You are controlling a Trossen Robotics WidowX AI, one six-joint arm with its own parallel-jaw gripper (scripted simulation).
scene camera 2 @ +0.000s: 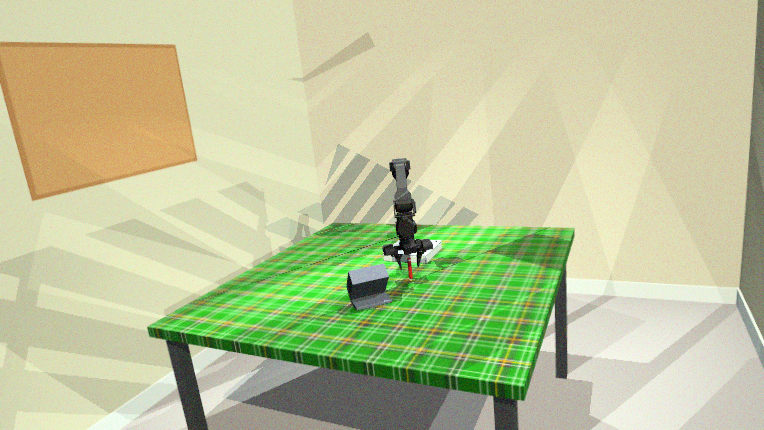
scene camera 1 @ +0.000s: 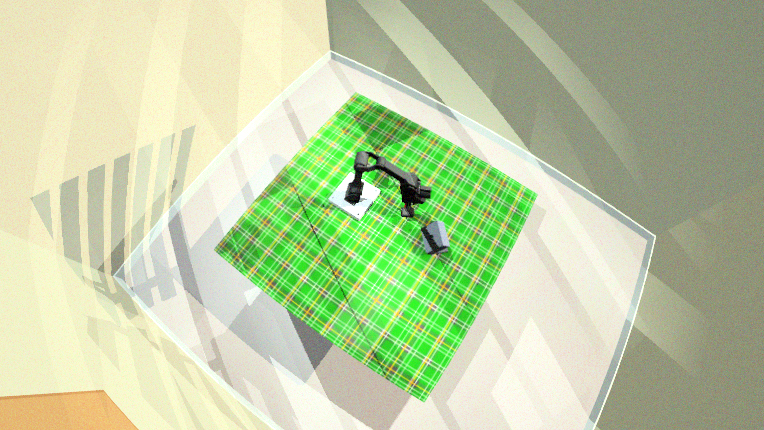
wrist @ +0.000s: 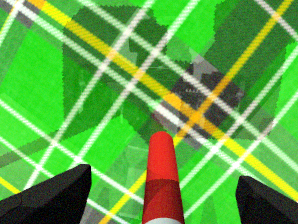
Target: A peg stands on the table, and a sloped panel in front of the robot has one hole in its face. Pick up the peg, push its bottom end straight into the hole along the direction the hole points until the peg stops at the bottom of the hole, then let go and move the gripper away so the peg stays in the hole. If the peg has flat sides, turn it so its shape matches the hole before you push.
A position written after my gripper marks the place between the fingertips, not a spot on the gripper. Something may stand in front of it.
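Observation:
My gripper [scene camera 2: 409, 268] holds nothing and is open. The wrist view likewise shows the gripper [wrist: 165, 180].

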